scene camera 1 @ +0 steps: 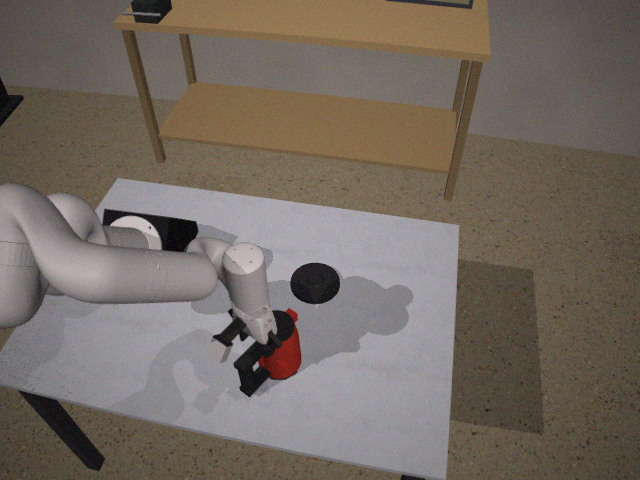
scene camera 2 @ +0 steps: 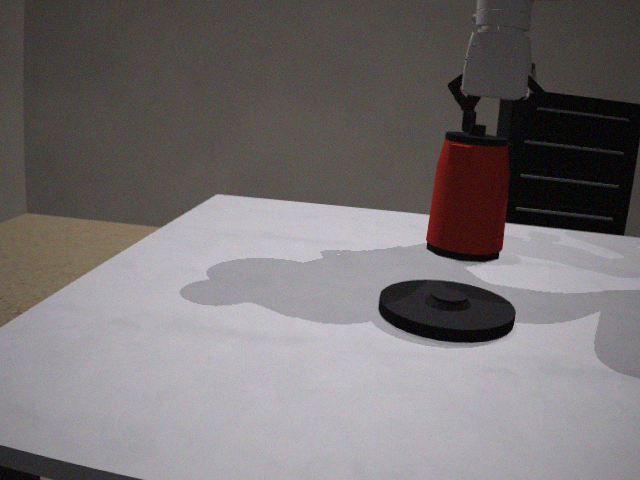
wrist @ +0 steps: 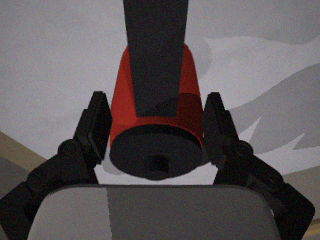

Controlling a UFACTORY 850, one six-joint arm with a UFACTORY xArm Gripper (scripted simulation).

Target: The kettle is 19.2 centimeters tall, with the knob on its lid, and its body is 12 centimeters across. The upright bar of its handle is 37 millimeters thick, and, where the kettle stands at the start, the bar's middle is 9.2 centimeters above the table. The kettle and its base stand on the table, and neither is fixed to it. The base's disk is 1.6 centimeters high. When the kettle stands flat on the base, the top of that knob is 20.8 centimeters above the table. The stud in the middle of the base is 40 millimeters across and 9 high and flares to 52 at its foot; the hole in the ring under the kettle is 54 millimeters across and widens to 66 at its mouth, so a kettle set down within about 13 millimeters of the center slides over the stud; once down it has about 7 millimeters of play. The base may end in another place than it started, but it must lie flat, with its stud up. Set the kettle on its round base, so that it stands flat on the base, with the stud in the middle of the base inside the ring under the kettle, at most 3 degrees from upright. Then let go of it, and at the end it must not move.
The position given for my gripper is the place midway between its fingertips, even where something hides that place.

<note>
In view: my gripper (scene camera 1: 257, 345), a red kettle (scene camera 2: 467, 218) and a round black base (scene camera 2: 471, 315).
The round black base is seen too in scene camera 1 (scene camera 1: 314, 283). My gripper also shows in the wrist view (wrist: 156, 105).
</note>
